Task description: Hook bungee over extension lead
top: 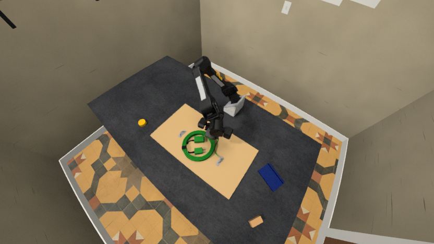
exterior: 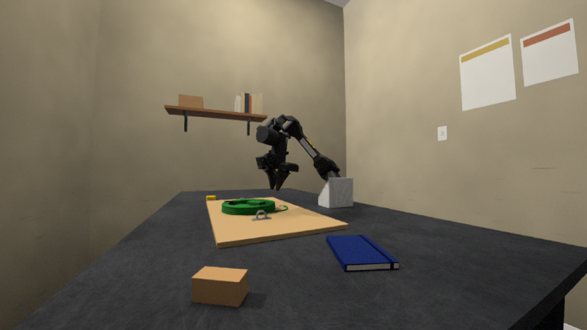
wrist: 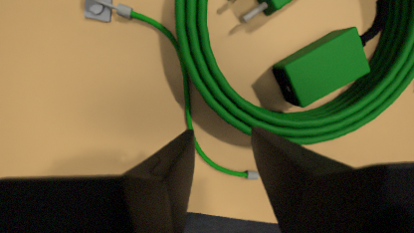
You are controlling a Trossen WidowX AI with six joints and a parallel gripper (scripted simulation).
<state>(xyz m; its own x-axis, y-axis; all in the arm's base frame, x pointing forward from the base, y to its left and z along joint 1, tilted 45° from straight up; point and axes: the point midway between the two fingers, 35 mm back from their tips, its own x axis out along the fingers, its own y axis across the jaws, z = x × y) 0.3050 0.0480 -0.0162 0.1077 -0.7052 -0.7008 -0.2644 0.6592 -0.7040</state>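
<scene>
Now: the extension lead 9 cm ahead of my hand, 5 cm to the right of it and 9 cm below it. Round my hand: tan block (22 cm ahead, 44 cm to the left, 11 cm below); then yellow puck (21 cm ahead, 48 cm to the right, 11 cm below).
</scene>
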